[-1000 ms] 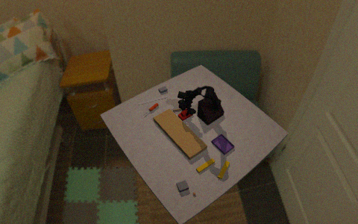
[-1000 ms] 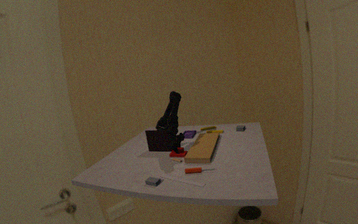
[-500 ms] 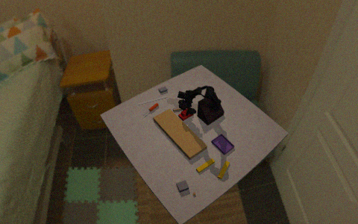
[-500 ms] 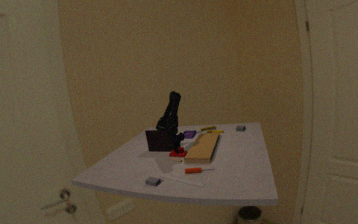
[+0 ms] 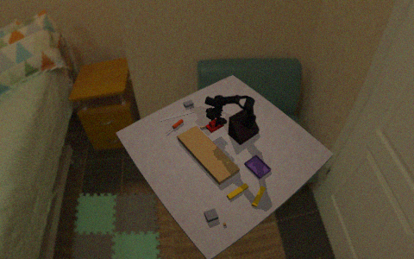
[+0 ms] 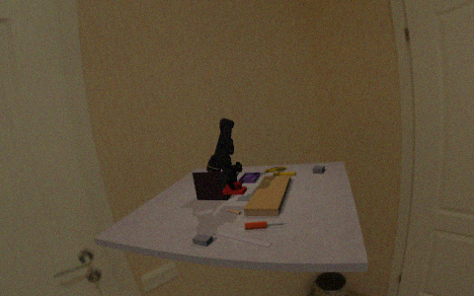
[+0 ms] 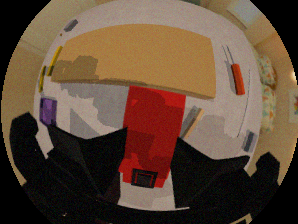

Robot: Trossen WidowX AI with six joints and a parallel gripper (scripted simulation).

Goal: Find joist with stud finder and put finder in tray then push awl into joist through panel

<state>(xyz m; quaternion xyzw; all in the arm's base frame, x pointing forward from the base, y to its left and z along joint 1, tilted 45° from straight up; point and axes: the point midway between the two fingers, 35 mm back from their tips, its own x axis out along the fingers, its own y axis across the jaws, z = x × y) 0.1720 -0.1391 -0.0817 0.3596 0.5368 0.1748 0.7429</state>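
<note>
The awl lies 100 mm below my gripper tip, 80 mm to the right of it and 30 mm behind it. Round my gripper tip: orange-handled tool 270 mm to the right, 200 mm ahead, 90 mm below; red stud finder 20 mm behind, 20 mm above; thin white strip 370 mm to the right, 100 mm below, 80 mm ahead.
</note>
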